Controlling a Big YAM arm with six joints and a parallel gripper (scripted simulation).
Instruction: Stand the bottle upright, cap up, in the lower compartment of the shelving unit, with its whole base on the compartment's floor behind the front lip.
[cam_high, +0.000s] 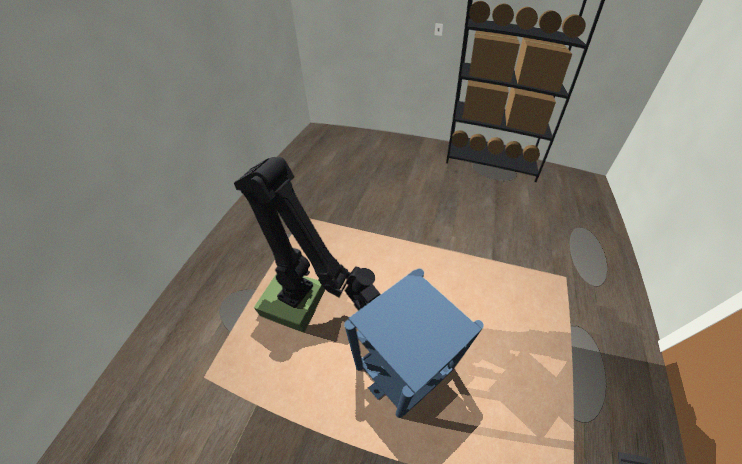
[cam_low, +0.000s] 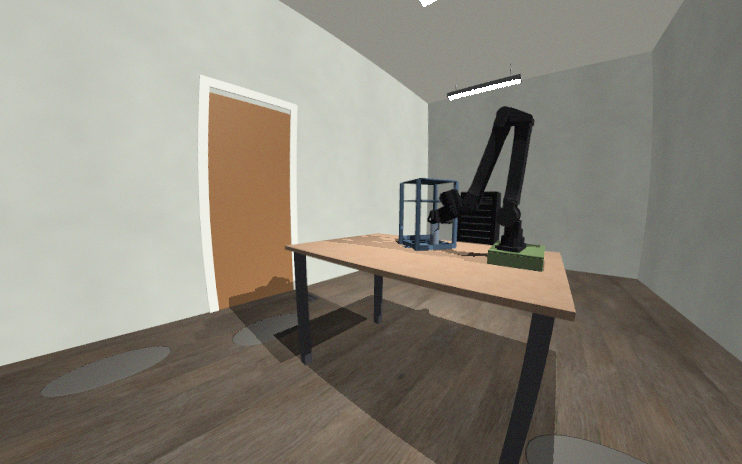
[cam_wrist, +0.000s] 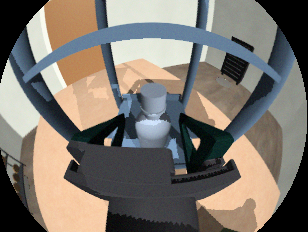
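The bottle is 10 mm below my hand. Round my hand: blue shelving unit (70 mm ahead, 30 mm to the right, 30 mm above).
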